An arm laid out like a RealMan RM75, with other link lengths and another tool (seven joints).
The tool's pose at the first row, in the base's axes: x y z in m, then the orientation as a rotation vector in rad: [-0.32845 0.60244 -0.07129 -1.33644 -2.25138 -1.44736]
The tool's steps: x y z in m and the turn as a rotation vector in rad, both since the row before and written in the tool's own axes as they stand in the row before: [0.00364 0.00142 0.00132 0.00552 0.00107 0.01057]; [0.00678 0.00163 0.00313 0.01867 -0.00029 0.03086]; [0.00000 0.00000 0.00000 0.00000 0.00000 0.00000]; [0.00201 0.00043 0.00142 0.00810 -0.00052 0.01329]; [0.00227 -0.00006 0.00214 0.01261 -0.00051 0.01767]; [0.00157 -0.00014 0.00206 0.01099 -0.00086 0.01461]
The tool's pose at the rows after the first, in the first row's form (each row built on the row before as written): [-0.32913 0.60585 -0.06907 -1.34358 -2.24258 -1.43708]; [-0.33089 0.61259 -0.06593 -1.36667 -2.21985 -1.40253]; [-0.33089 0.61259 -0.06593 -1.36667 -2.21985 -1.40253]; [-0.33126 0.61497 -0.06528 -1.37678 -2.21023 -1.38744]; [-0.33193 0.61802 -0.06517 -1.38922 -2.19794 -1.36510]; [-0.33230 0.62057 -0.06547 -1.39956 -2.18816 -1.34575]
